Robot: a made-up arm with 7 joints.
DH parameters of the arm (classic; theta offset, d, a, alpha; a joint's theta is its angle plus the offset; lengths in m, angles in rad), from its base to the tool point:
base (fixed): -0.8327 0 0.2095 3.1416
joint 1: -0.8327 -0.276 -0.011 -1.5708
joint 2: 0 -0.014 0.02 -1.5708
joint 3: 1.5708 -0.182 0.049 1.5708
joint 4: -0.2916 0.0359 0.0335 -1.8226
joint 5: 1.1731 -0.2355 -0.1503 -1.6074
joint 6: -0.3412 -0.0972 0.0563 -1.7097
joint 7: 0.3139 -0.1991 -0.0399 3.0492
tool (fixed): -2.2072 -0.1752 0 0
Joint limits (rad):
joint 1: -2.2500..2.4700
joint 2: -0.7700..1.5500
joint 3: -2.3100..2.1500
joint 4: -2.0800..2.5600
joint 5: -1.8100..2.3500
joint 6: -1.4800..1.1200
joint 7: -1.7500..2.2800
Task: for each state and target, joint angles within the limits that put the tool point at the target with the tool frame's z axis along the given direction. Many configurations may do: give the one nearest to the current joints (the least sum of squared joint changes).
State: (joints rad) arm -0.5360 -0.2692 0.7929 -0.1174 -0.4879 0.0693 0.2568
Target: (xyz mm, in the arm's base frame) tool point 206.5 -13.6 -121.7 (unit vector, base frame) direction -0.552 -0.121 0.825
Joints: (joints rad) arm -0.3253 -0.3345 0.5163 -0.3238 -0.2355 0.7060 0.1282
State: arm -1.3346 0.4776 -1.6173 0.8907 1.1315 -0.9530 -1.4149
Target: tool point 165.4 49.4 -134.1 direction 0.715 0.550 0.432
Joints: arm -1.2083 -0.3711 -1.1122 0.4594 1.0995 -0.6894 -1.1684
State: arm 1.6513 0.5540 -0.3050 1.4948 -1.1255 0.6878 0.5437
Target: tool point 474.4 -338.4 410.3 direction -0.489 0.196 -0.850
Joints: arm 0.7038 1.1152 -0.9537 1.9246 -1.5572 0.3163 0.5725
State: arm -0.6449 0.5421 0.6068 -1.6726 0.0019 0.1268 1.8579
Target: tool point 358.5 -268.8 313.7 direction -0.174 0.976 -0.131
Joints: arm 0.0383 0.7569 -0.0201 -1.4501 -0.6013 0.0887 1.7276
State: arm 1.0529 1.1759 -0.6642 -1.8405 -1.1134 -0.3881 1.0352
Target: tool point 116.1 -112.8 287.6 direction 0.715 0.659 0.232
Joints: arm 1.4296 1.3808 -1.1894 -1.9239 -1.8100 -1.1614 1.5026
